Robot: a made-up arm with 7 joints.
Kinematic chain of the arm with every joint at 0, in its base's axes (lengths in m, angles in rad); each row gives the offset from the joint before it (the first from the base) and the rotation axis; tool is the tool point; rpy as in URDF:
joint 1: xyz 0 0 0.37 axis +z
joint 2: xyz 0 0 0 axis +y
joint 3: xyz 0 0 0.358 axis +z
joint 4: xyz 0.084 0 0 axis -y
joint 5: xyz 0.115 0 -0.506 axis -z
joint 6: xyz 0 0 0 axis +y
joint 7: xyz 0.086 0 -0.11 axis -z
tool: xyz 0 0 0 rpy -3.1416 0 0
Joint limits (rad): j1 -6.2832..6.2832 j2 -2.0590..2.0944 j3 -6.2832..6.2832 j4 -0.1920..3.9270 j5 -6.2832..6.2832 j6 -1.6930..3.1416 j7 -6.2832..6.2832
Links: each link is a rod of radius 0.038 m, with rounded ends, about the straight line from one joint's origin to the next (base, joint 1, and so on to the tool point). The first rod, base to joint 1, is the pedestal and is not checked.
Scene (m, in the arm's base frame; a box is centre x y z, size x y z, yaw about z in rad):
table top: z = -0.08
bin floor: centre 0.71 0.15 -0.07 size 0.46 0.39 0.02 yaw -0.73
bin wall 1: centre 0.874 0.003 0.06 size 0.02 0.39 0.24 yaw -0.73
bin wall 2: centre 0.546 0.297 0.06 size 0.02 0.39 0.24 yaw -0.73
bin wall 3: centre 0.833 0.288 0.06 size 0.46 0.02 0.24 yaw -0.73
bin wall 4: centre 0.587 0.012 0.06 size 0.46 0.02 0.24 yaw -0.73
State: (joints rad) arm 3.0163 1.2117 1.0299 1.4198 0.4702 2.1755 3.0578
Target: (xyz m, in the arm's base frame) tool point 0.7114 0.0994 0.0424
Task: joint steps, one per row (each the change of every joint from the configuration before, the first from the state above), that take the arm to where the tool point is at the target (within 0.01 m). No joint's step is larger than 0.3 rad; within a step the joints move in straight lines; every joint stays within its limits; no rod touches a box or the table.
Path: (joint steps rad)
1: -0.0440 -0.1376 -0.2818 -0.0494 -0.1660 0.0643 0.0958
2: -0.0440 -0.1375 -0.2818 -0.0493 -0.1661 0.0642 0.0958
3: -0.0440 -0.1376 -0.2817 -0.0494 -0.1660 0.0643 0.0958
4: -0.0440 -0.1375 -0.2818 -0.0494 -0.1661 0.0643 0.0958
5: -0.2607 0.0324 -0.1376 0.0447 0.0468 -0.0842 -0.0547
6: -0.2607 0.0324 -0.1375 0.0446 0.0469 -0.0842 -0.0548
7: -0.2607 0.0324 -0.1376 0.0446 0.0468 -0.0841 -0.0547
8: -0.2607 0.0324 -0.1376 0.0446 0.0469 -0.0842 -0.0548
9: -0.2607 0.0324 -0.1376 0.0447 0.0468 -0.0842 -0.0547
10: -0.2608 0.0324 -0.1375 0.0446 0.0468 -0.0842 -0.0548
11: -0.2607 0.0324 -0.1376 0.0446 0.0469 -0.0841 -0.0547
12: -0.0774 0.1894 0.1211 0.0637 0.0289 -0.1235 0.0000
13: -0.0775 0.1894 0.1211 0.0638 0.0289 -0.1236 0.0000

